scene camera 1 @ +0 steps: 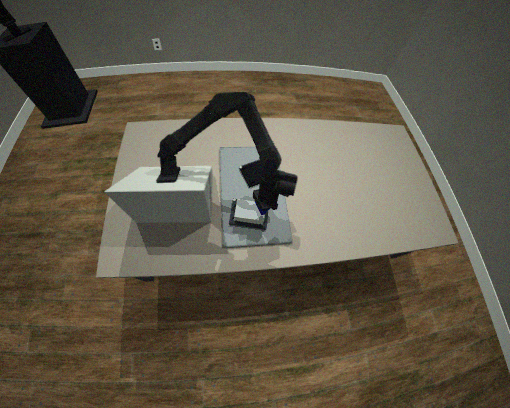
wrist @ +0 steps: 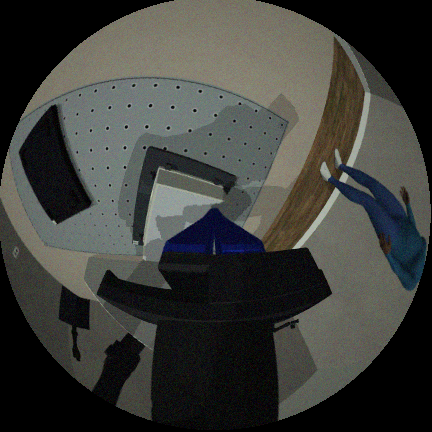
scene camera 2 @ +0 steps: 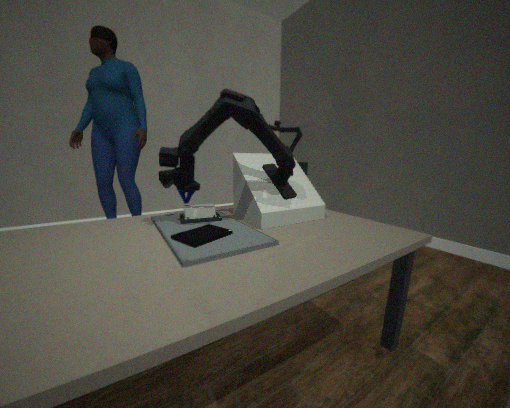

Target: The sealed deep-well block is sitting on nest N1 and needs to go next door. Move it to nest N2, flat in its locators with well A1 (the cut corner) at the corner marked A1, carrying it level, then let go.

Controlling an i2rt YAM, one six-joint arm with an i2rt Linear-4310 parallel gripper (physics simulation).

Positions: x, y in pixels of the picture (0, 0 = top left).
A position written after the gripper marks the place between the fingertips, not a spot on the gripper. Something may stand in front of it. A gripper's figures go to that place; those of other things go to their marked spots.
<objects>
The gripper (wrist: 213, 213): 13 cm from the lens. A white block (wrist: 178, 199): 13 cm from the lens. A black nest (wrist: 45, 161): 24 cm from the lens. The marked spots on the black nest and the white block are 21 cm apart.
</objects>
